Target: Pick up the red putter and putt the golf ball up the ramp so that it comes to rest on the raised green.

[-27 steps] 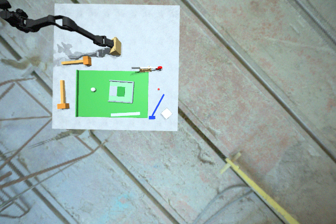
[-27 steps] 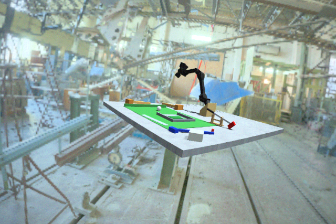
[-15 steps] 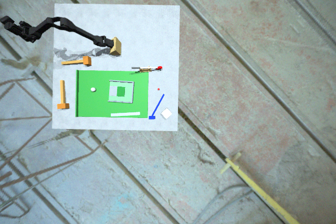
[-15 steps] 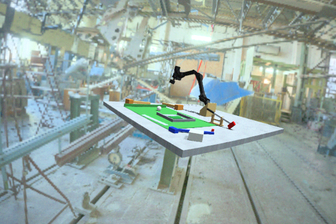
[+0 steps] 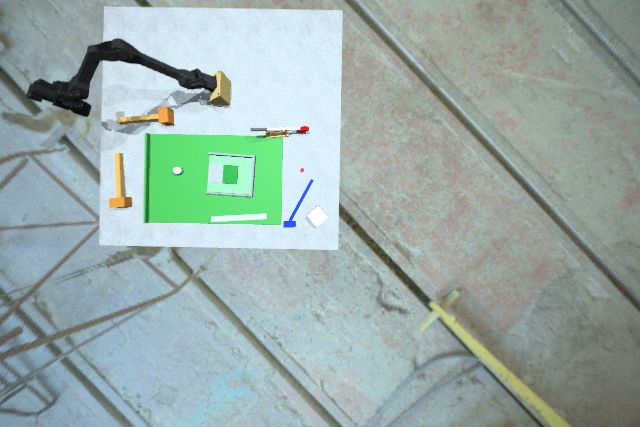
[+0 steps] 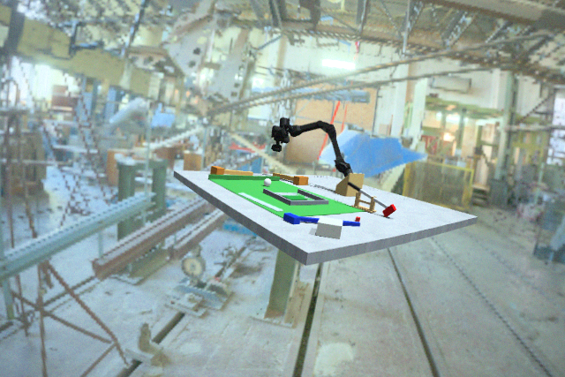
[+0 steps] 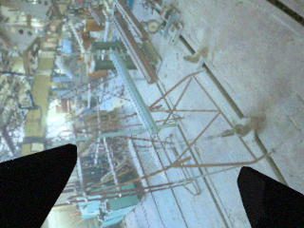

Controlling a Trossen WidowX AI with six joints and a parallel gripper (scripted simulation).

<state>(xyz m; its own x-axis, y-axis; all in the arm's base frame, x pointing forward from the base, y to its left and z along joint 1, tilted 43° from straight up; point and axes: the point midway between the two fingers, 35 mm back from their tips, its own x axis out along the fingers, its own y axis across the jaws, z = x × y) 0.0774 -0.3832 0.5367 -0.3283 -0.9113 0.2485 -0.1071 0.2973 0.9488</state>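
Right now the wooden stand is 950 mm to the left of my gripper tip, 220 mm ahead of it and 180 mm below it. Round my gripper tip: white strip 680 mm to the left, 650 mm ahead, 210 mm below; then red putter 980 mm to the left, 210 mm ahead, 150 mm below; then white golf ball 400 mm to the left, 350 mm ahead, 190 mm below.
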